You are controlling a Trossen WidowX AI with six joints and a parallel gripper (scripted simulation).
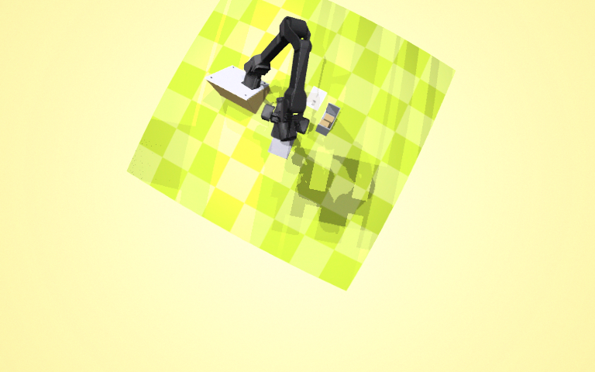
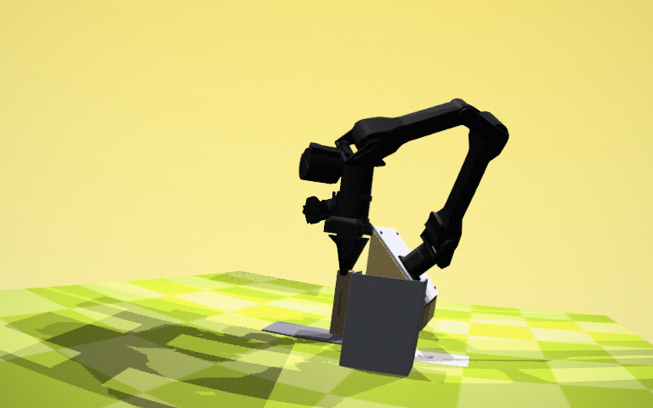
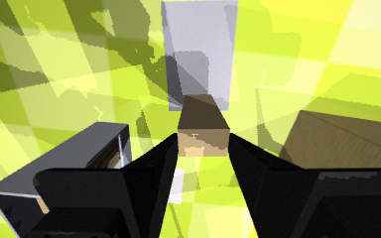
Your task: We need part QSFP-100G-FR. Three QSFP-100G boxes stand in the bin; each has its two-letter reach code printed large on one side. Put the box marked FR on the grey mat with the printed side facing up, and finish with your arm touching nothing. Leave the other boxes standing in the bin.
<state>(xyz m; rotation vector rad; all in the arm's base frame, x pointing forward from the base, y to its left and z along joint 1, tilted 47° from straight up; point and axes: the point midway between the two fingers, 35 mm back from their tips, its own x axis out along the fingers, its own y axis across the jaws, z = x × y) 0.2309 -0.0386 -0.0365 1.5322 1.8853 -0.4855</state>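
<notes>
My gripper tip is now 120 mm above the grey mat, 60 mm to the left of it and 10 mm short of it. The rest, counted from my gripper tip: thin white slab (210 mm to the left, 120 mm below, 20 mm ahead).
</notes>
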